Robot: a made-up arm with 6 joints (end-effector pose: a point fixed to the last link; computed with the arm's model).
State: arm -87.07 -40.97 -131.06 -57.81 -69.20 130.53
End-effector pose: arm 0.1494 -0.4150 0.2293 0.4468 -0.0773 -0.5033 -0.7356
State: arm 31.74 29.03 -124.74 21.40 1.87 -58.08
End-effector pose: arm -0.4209 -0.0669 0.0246 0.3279 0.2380 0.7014 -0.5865
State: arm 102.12 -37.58 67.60 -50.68 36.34 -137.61
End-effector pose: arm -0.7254 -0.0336 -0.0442 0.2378 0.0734 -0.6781 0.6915
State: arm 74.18 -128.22 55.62 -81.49 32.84 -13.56
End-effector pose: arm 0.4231 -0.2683 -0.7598 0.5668 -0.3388 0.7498 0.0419
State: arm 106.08 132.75 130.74 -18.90 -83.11 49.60
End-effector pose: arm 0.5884 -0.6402 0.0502 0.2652 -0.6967 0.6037 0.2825
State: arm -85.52 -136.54 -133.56 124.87 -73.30 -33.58
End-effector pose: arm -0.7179 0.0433 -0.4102 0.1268 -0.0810 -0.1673 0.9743
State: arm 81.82 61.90 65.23 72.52 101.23 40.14
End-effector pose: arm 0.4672 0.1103 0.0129 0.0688 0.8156 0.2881 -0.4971
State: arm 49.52 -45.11 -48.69 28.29 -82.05 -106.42
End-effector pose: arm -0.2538 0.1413 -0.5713 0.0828 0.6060 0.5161 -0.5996
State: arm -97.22 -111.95 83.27 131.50 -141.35 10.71
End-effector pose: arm -0.6900 -0.0597 -0.2401 0.1461 -0.2983 0.9256 -0.1817
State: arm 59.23 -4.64 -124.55 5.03 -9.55 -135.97
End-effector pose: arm -0.4645 0.1697 -0.1997 0.2733 -0.5159 -0.1816 0.7913
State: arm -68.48 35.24 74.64 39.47 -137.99 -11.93
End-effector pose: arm 0.4116 -0.0294 0.0733 0.9428 -0.2389 0.2285 0.0432
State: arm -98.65 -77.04 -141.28 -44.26 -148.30 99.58
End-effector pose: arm 0.4301 0.2854 -0.3080 0.8413 -0.3423 -0.3871 0.1588
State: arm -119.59 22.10 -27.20 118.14 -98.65 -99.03
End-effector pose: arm 0.2890 0.1357 0.5132 0.8673 -0.0185 -0.4518 0.2083
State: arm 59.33 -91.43 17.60 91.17 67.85 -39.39
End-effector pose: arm 0.2797 -0.1570 0.1804 0.7287 -0.1047 -0.5846 -0.3411
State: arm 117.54 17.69 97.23 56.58 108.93 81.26
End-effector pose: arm 0.3914 0.1066 0.1303 0.6042 0.7255 0.2588 -0.2042
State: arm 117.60 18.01 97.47 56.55 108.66 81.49
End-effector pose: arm 0.3922 0.1067 0.1311 0.6055 0.7239 0.2599 -0.2044
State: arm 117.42 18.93 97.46 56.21 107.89 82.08
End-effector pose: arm 0.3940 0.1114 0.1368 0.6059 0.7231 0.2651 -0.1995
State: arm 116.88 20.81 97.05 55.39 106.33 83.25
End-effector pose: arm 0.3976 0.1229 0.1504 0.6045 0.7236 0.2760 -0.1868
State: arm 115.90 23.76 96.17 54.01 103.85 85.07
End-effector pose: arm 0.4035 0.1410 0.1740 0.6003 0.7260 0.2921 -0.1652
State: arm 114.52 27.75 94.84 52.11 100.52 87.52
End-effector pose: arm 0.4122 0.1626 0.2077 0.5924 0.7306 0.3111 -0.1360
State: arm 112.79 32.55 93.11 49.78 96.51 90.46
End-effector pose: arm 0.4244 0.1837 0.2501 0.5801 0.7379 0.3296 -0.1020
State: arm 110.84 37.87 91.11 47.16 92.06 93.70
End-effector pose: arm 0.4414 0.1999 0.2977 0.5637 0.7478 0.3443 -0.0672
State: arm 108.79 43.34 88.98 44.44 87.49 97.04
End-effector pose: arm 0.4633 0.2088 0.3456 0.5448 0.7596 0.3533 -0.0355
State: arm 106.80 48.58 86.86 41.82 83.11 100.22
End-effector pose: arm 0.4896 0.2100 0.3887 0.5256 0.7725 0.3563 -0.0103
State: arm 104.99 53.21 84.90 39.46 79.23 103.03
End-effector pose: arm 0.5170 0.2059 0.4234 0.5081 0.7849 0.3546 0.0078
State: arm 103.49 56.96 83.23 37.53 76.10 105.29
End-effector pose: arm 0.5423 0.1991 0.4482 0.4940 0.7955 0.3504 0.0189
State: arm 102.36 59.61 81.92 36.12 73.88 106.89
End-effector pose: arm 0.5617 0.1927 0.4643 0.4838 0.8036 0.3459 0.0251
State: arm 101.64 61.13 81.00 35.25 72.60 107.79
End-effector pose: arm 0.5735 0.1882 0.4736 0.4772 0.8089 0.3422 0.0283
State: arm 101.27 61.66 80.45 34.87 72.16 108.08
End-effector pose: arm 0.5779 0.1863 0.4777 0.4738 0.8117 0.3403 0.0298
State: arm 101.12 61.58 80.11 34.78 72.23 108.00
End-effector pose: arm 0.5774 0.1862 0.4793 0.4721 0.8130 0.3395 0.0307
